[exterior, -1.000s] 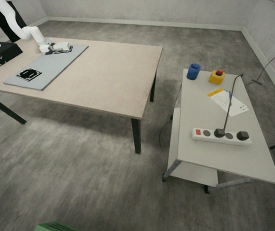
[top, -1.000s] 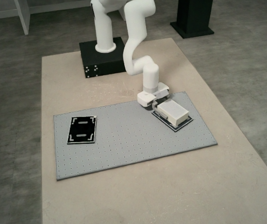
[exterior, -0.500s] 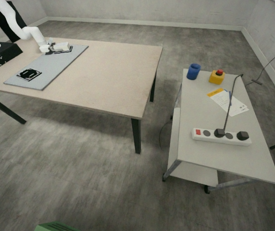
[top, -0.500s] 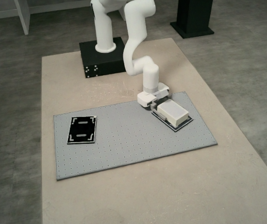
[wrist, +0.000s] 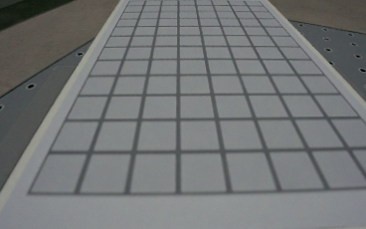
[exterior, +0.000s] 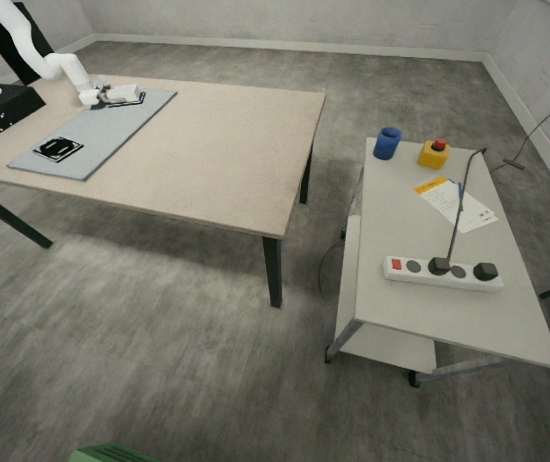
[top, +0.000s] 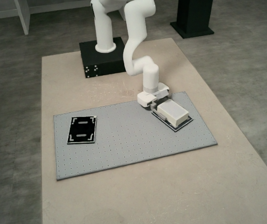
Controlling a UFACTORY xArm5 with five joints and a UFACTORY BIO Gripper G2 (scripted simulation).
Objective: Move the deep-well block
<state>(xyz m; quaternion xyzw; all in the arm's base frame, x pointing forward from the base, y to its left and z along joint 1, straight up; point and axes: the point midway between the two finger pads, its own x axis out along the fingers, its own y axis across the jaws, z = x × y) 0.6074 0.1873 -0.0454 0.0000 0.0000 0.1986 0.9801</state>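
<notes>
The white 96-well deep-well block is 10 mm ahead of my hand.
</notes>
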